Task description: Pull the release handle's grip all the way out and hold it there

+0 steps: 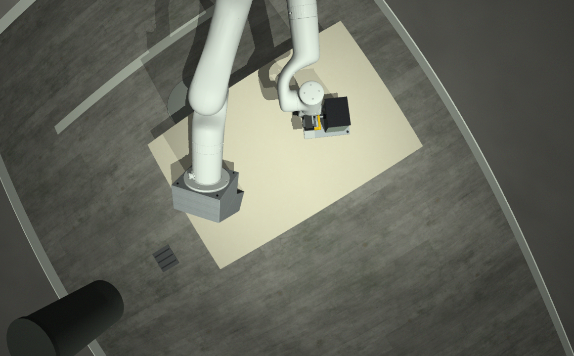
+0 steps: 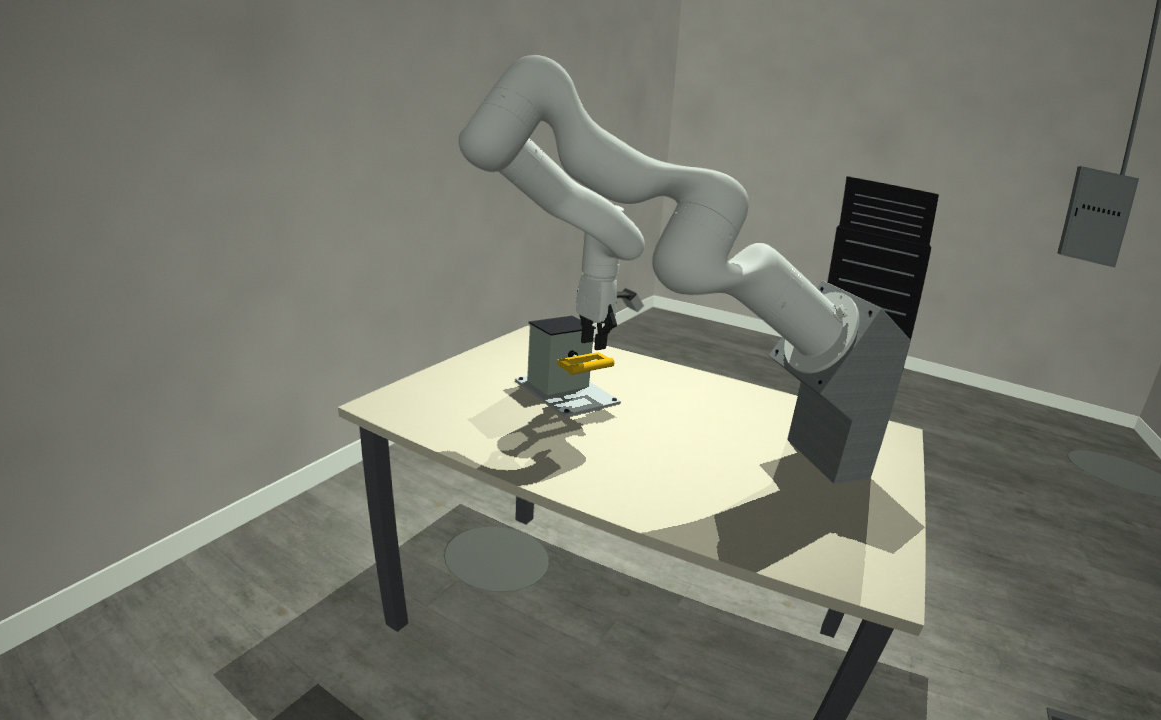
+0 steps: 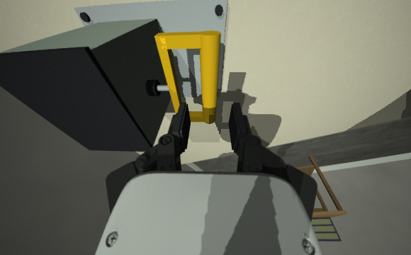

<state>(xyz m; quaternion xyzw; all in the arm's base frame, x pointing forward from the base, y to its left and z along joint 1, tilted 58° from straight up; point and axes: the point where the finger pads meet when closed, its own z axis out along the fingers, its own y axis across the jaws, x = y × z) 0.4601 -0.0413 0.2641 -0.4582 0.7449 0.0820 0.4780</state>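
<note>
Now: hand 170 mm above the grey baseplate, 90 mm short of it and 20 mm to the left of it.
</note>
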